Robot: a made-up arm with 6 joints. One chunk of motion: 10 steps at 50 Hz.
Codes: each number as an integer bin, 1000 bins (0 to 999) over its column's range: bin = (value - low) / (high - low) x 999, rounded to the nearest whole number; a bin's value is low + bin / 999 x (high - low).
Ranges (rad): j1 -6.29..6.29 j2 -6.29..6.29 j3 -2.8..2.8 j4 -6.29..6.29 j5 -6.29..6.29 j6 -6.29..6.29
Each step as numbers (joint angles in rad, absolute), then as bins.
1 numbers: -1.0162 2.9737 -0.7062 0.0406 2.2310 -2.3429
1 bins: 419 736 374 503 677 313
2 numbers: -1.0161 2.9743 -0.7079 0.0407 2.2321 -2.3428
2 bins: 419 736 373 503 677 313
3 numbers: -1.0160 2.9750 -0.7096 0.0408 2.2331 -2.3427
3 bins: 419 736 373 503 677 313
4 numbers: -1.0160 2.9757 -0.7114 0.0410 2.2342 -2.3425
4 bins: 419 736 373 503 677 313
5 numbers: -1.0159 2.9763 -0.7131 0.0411 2.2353 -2.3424
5 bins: 419 736 372 503 677 313
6 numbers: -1.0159 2.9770 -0.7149 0.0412 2.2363 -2.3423
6 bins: 419 736 372 503 677 313
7 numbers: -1.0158 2.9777 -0.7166 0.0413 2.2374 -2.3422
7 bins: 419 736 372 503 677 314
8 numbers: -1.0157 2.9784 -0.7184 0.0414 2.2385 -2.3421
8 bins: 419 736 371 503 677 314
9 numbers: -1.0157 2.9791 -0.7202 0.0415 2.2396 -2.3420
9 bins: 419 736 371 503 677 314
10 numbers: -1.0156 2.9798 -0.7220 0.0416 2.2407 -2.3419
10 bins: 419 736 371 503 677 314
